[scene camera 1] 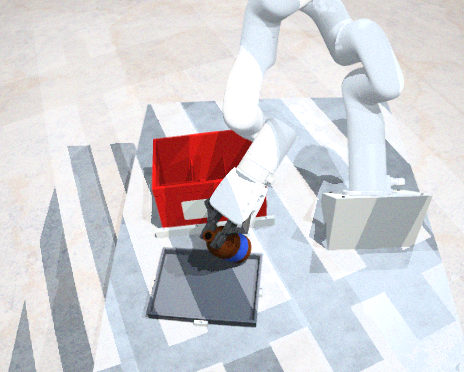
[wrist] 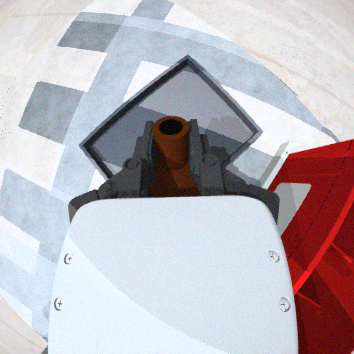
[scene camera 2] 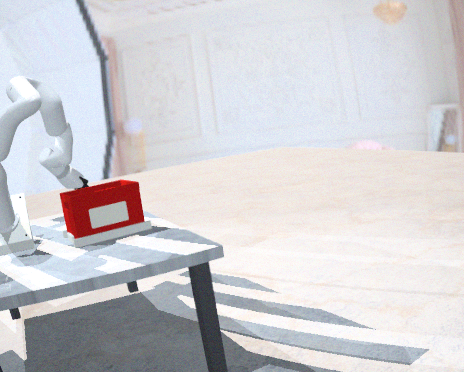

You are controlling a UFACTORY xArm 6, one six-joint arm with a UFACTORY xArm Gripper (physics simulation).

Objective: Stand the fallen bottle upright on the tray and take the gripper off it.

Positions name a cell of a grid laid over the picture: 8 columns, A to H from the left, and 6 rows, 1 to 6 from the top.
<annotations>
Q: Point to a brown bottle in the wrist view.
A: D3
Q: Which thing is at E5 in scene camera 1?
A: A brown bottle.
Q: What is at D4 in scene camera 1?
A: My gripper.
</annotations>
